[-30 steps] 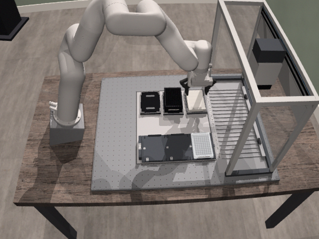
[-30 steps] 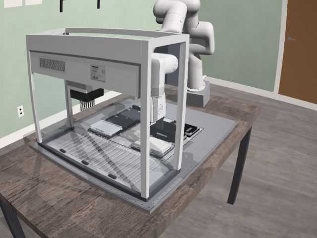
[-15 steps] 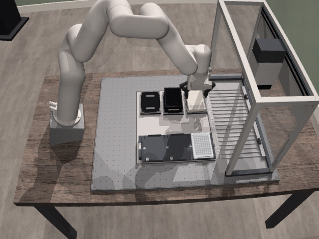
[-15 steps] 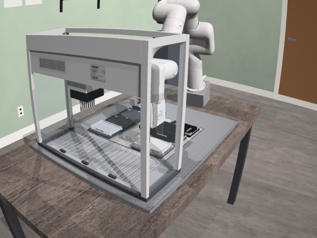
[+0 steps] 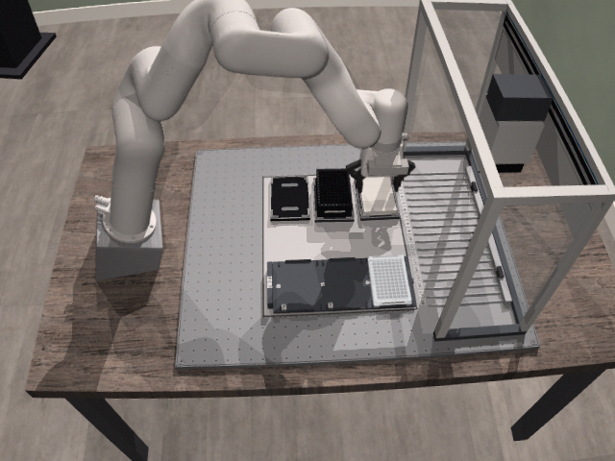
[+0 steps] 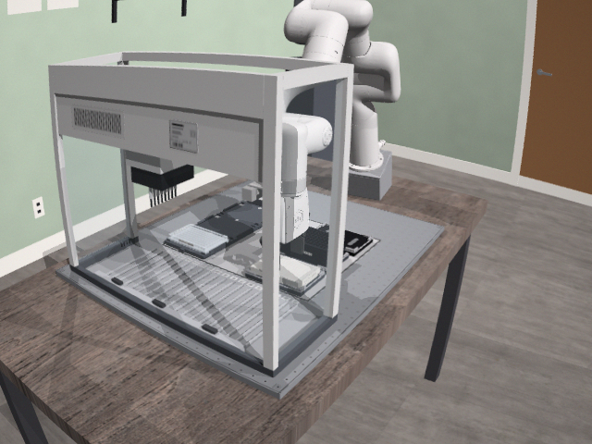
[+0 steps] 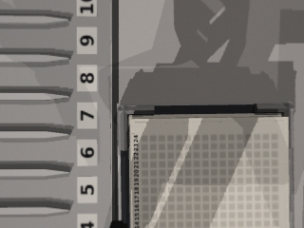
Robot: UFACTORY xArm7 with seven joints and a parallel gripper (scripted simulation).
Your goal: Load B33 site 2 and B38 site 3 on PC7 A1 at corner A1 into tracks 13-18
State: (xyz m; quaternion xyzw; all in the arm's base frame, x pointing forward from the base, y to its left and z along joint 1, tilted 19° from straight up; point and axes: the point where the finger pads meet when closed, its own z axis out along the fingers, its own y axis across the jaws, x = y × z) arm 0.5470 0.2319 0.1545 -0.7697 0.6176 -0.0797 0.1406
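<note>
Now: hand 30 mm above the cream 384-well plate B33. The rest, counted from my hand: nest S3: 40 mm below; then nest S1: 220 mm behind, 40 mm to the right, 40 mm below; then black deep-well block B83: 110 mm behind, 30 mm to the right, 20 mm below.
</note>
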